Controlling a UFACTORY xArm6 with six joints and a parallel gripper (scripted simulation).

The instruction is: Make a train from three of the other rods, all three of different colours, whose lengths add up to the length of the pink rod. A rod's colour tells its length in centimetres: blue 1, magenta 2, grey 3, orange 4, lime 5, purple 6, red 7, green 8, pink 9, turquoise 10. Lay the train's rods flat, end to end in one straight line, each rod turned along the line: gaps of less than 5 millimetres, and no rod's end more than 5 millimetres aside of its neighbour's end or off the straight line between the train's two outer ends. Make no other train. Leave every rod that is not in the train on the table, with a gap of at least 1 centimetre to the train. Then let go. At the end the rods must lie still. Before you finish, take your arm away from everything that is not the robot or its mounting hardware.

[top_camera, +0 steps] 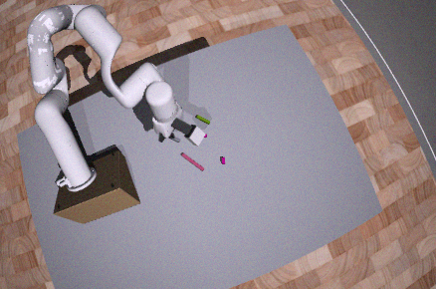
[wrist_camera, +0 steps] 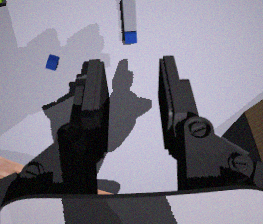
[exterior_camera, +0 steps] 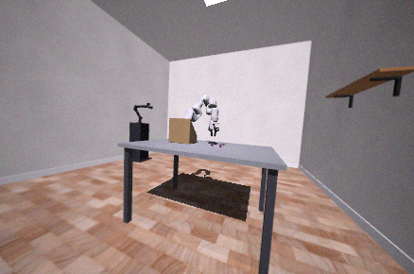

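Now: the lime rod 120 mm ahead of my hand, 100 mm below it and 20 mm to the left of it. The rest, counted from my hand: pink rod: 100 mm to the right, 100 mm below, 10 mm ahead; then grey rod: 100 mm below.
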